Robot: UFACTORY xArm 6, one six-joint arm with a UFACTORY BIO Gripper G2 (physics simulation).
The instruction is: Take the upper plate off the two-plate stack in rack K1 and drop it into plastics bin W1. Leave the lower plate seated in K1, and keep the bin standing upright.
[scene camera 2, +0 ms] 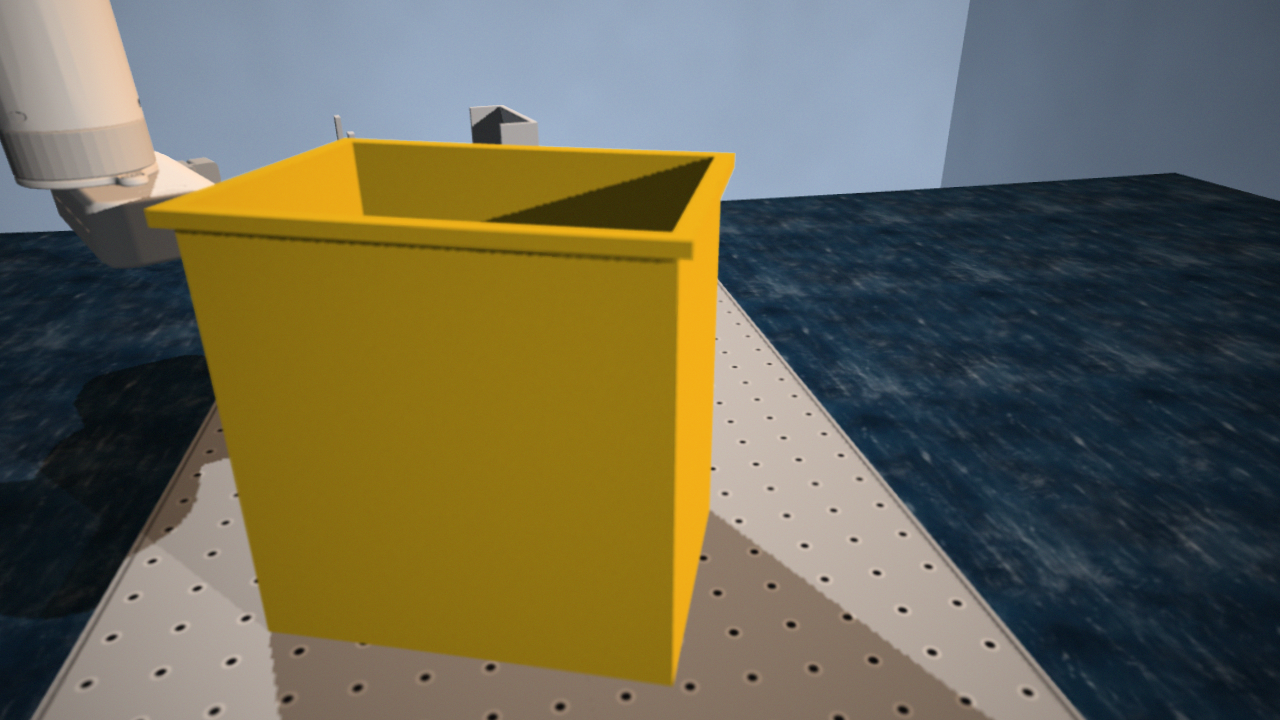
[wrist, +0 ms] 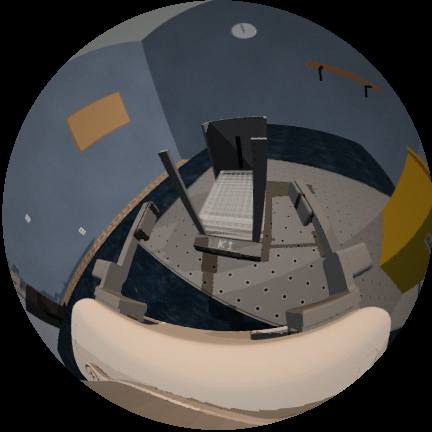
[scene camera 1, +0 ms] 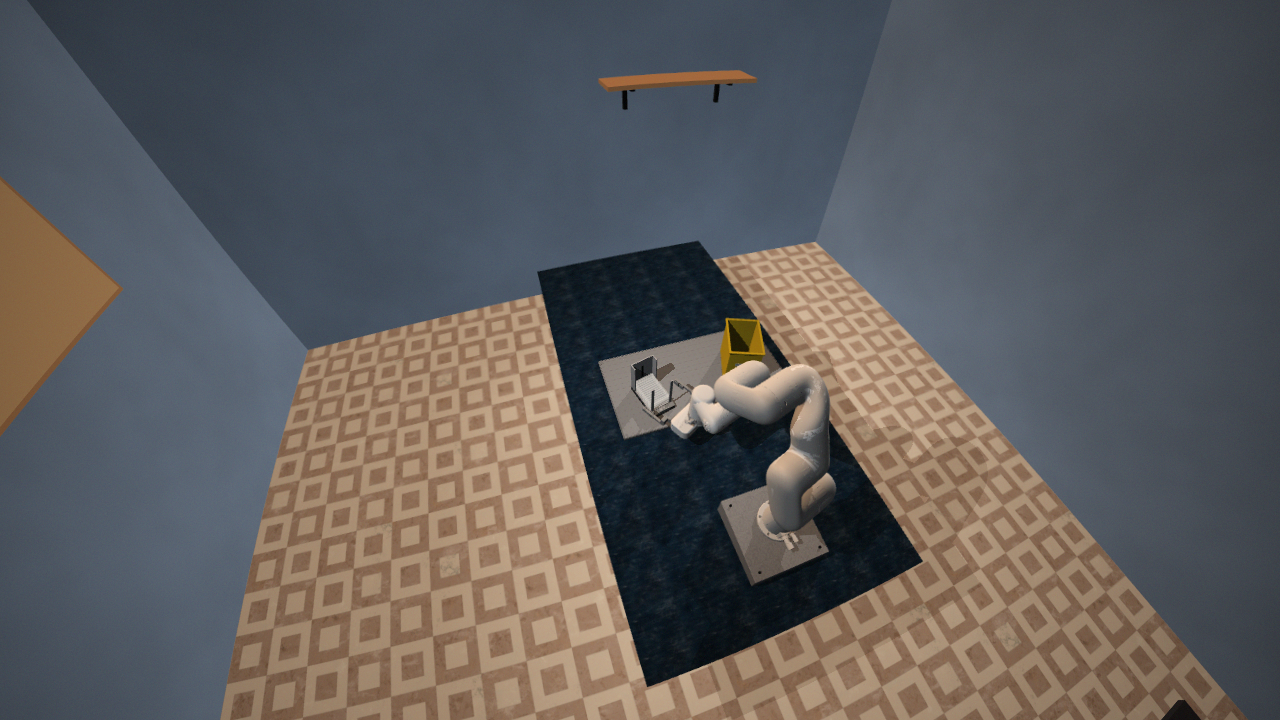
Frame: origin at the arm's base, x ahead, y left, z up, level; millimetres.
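Seen in the pictures: hand at its tool point: (wrist: 215, 211) (scene camera 1: 664, 397).
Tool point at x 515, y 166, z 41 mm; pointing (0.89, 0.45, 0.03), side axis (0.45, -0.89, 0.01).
Note:
A point is followed by its place in that frame.
Rack K1 (scene camera 1: 636, 374) {x 652, y 222, z 34 mm} (scene camera 2: 518, 134) {x 654, y 148, z 91 mm} (wrist: 228, 247) {x 513, y 162, z -27 mm} stands on the pegboard, with a tall back panel and two front posts. The two-plate stack (scene camera 1: 650, 387) {x 601, y 185, z 1 mm} (wrist: 230, 194) {x 582, y 187, z 1 mm} of clear, ribbed plates sits in it; the seam between the plates is hard to make out. My gripper (scene camera 1: 659, 394) {x 515, y 166, z 41 mm} (wrist: 224, 211) {x 515, y 166, z 41 mm} is open and empty. In the wrist view its fingers stand wide apart, one on each side of the rack's front, outside the posts. Whether they touch anything is not clear. The yellow plastics bin W1 (scene camera 1: 742, 360) {x 538, y -149, z 93 mm} (scene camera 2: 429, 429) {x 585, y -245, z 59 mm} (wrist: 407, 215) stands upright; its floor is hidden.
The perforated pegboard (scene camera 1: 617, 413) {x 562, y 327, z -45 mm} (scene camera 2: 810, 519) {x 760, y -190, z -44 mm} (wrist: 255, 280) {x 489, y 115, z -44 mm} carries the rack and bin, on a dark blue mat (scene camera 1: 617, 313) {x 1087, y 164, z -58 mm} (scene camera 2: 1029, 358) {x 1003, y -17, z -57 mm}. The arm (scene camera 1: 792, 394) {x 119, y 58, z 528 mm} (scene camera 2: 71, 89) {x 396, y 66, z 138 mm} reaches past the near side of the bin. A wooden wall shelf (scene camera 1: 677, 81) (wrist: 345, 76) hangs far behind.

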